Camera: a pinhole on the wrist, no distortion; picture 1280 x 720 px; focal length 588.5 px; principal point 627.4 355.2 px. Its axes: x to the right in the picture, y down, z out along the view. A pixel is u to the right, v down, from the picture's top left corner.
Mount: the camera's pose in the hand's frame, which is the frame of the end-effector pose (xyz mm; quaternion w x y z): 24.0 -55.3 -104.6 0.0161 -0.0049 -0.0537 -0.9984
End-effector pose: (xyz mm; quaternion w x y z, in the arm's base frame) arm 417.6 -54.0 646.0 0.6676 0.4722 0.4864 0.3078
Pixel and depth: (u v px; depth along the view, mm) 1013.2 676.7 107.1
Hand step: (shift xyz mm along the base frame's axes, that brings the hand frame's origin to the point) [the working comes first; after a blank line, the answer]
In the camera's frame: 70.2 58.5 107.1

-11.3 -78.7 -80.6
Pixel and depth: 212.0 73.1 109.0
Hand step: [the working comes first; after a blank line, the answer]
In the camera's frame: -76.9 -52.2 109.0

31.7 91.9 -26.1
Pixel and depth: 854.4 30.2 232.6
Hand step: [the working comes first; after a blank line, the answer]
In the camera's frame: 89.7 -128.5 232.6

88.7 -62.4 121.5
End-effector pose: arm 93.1 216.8 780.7 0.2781 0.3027 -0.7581 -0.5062
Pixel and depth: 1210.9 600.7 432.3
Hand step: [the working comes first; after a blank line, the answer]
In the camera's frame: 428.6 180.3 432.3

42.8 440.6 -350.5
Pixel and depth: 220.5 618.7 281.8
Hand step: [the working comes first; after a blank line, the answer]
In the camera's frame: -194.8 126.2 281.8

-259.5 -98.7 -171.3
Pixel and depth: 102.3 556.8 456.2
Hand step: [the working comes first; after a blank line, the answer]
In the camera's frame: -407.1 156.3 456.2

-527.5 -154.5 -208.7
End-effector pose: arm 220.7 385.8 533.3 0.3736 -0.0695 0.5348 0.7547
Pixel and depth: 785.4 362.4 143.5
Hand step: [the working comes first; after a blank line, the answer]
In the camera's frame: 38.5 1.8 143.5

48.2 33.1 -9.5
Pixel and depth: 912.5 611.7 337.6
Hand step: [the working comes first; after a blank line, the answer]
In the camera's frame: 163.6 147.1 337.6

275.9 174.4 41.9
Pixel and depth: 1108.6 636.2 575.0
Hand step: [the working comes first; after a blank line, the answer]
In the camera's frame: 470.2 274.6 575.0

634.8 261.4 215.6
